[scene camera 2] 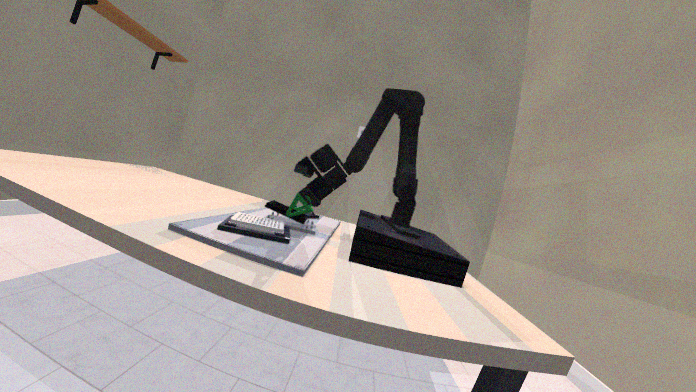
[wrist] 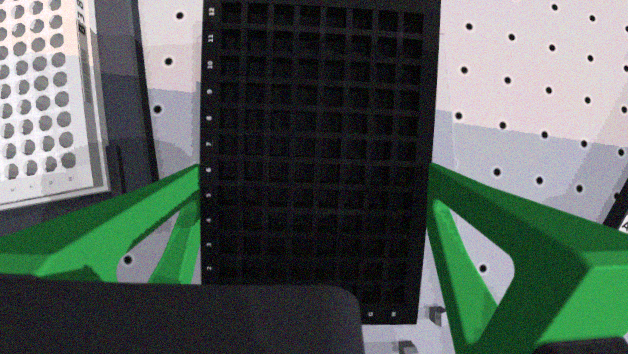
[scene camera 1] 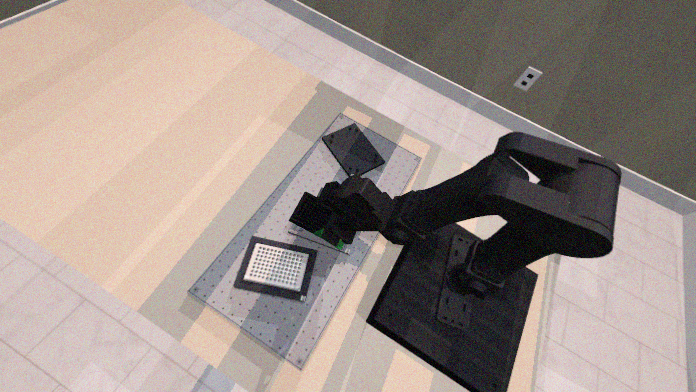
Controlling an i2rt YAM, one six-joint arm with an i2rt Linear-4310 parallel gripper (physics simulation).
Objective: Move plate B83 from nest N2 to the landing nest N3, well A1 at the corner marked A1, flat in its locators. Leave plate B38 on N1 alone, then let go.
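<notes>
Plate B83, black with a square-well grid (scene camera 1: 307, 214) (scene camera 2: 278, 207) (wrist: 320, 110), is held between the green fingers of my gripper (scene camera 1: 330, 239) (scene camera 2: 300, 206) (wrist: 314, 177), which is shut on its long sides. It hangs a little above the pale, see-through nest N2 (scene camera 2: 301, 228) (wrist: 387, 334). Its row-1 end is partly hidden by the gripper body in the wrist view. The dark landing nest N3 (scene camera 1: 353, 147) holds no plate; its corner with the A1 label (wrist: 620, 206) shows at the right in the wrist view. White plate B38 (scene camera 1: 276, 266) (scene camera 2: 257, 221) (wrist: 32, 100) sits in dark nest N1 (scene camera 1: 310, 265) (scene camera 2: 252, 235) (wrist: 125, 100).
The nests stand on a perforated grey board (scene camera 1: 280, 325) (scene camera 2: 295, 263) on the wooden table (scene camera 1: 125, 125) (scene camera 2: 400, 305). The arm's black base box (scene camera 1: 415, 320) (scene camera 2: 407, 260) stands beside the board. A wall shelf (scene camera 2: 135, 30) is high at the upper left.
</notes>
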